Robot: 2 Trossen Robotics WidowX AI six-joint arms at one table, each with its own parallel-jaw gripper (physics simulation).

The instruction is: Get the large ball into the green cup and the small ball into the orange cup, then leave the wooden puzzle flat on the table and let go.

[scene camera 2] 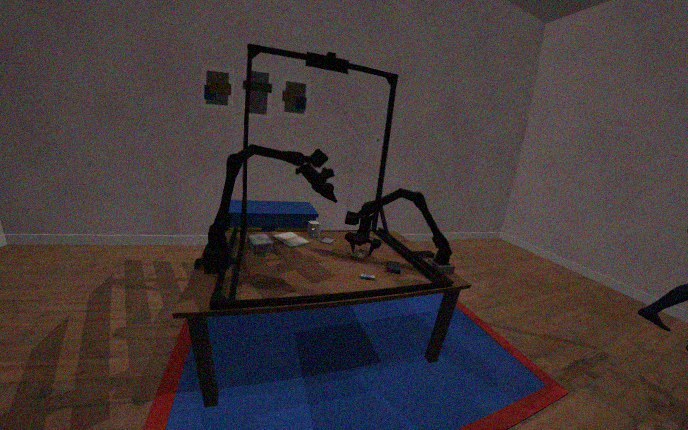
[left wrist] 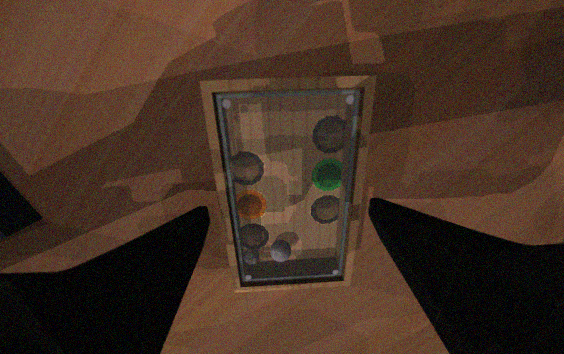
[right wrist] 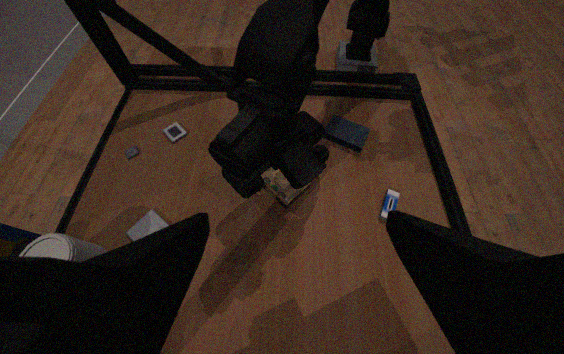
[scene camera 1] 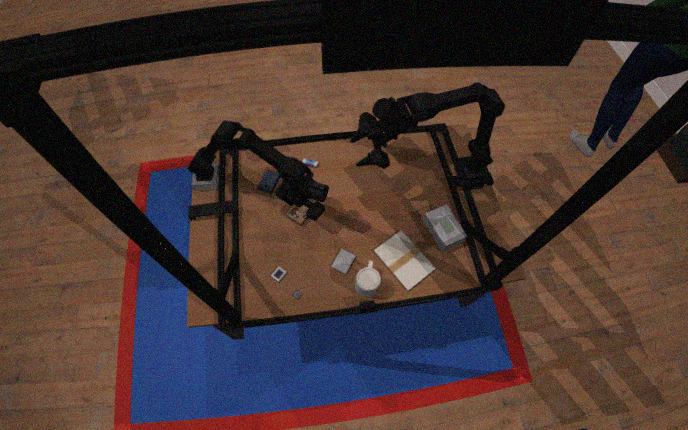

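Seen in the pictures: left gripper, fingertip midpoint: point(scene camera 2: 360, 254) point(left wrist: 289, 209) point(right wrist: 275, 174) point(scene camera 1: 301, 211); right gripper, fingertip midpoint: point(scene camera 2: 333, 200) point(right wrist: 298, 220) point(scene camera 1: 353, 153); left arm's base, origin of the base link: point(scene camera 2: 441, 262) point(right wrist: 358, 52) point(scene camera 1: 205, 174); right arm's base, origin of the base link: point(scene camera 2: 217, 247) point(scene camera 1: 475, 166).
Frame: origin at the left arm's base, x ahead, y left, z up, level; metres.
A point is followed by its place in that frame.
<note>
The wooden puzzle point(scene camera 1: 297, 215) {z -0.021, x 0.370, y -0.189 m} point(left wrist: 209, 125) {z -0.019, x 0.389, y -0.111 m} point(right wrist: 282, 191) {z -0.022, x 0.423, y -0.150 m}, a framed tray under a clear cover, lies on the table, apparently flat. In the left wrist view the large ball point(left wrist: 280, 250) {z -0.027, x 0.365, y -0.183 m} and the small ball point(left wrist: 251, 257) {z -0.029, x 0.347, y -0.177 m} lie near its lower edge, outside the coloured cups. The green cup point(left wrist: 328, 174) {z -0.022, x 0.413, y -0.161 m} is on the right side and the orange cup point(left wrist: 251, 204) {z -0.022, x 0.376, y -0.149 m} on the left; both look empty. My left gripper point(left wrist: 289, 209) {z -0.031, x 0.384, y -0.168 m} point(scene camera 2: 361, 251) {z -0.031, x 0.384, y -0.168 m} is open above the puzzle, its fingers on either side. My right gripper point(scene camera 1: 356, 152) {z 0.264, x 0.568, y -0.130 m} point(scene camera 2: 334, 200) {z 0.264, x 0.568, y -0.130 m} point(right wrist: 298, 220) {z 0.264, x 0.568, y -0.130 m} is open, empty and high above the table.
A dark blue box point(scene camera 1: 268, 180) {z -0.023, x 0.254, y -0.028 m} point(right wrist: 347, 133) {z -0.023, x 0.263, y -0.026 m} and a blue-white eraser-like block point(scene camera 1: 310, 162) {z -0.029, x 0.420, y 0.057 m} point(right wrist: 390, 204) {z -0.029, x 0.418, y 0.057 m} lie near the puzzle. A white mug point(scene camera 1: 367, 281) {z 0.043, x 0.602, y -0.474 m}, an open book point(scene camera 1: 395, 248) {z -0.032, x 0.722, y -0.332 m}, a grey box point(scene camera 1: 444, 226) {z 0.008, x 0.906, y -0.270 m} and a pale square point(scene camera 1: 343, 261) {z -0.035, x 0.532, y -0.372 m} lie farther off. Black frame bars edge the table.
</note>
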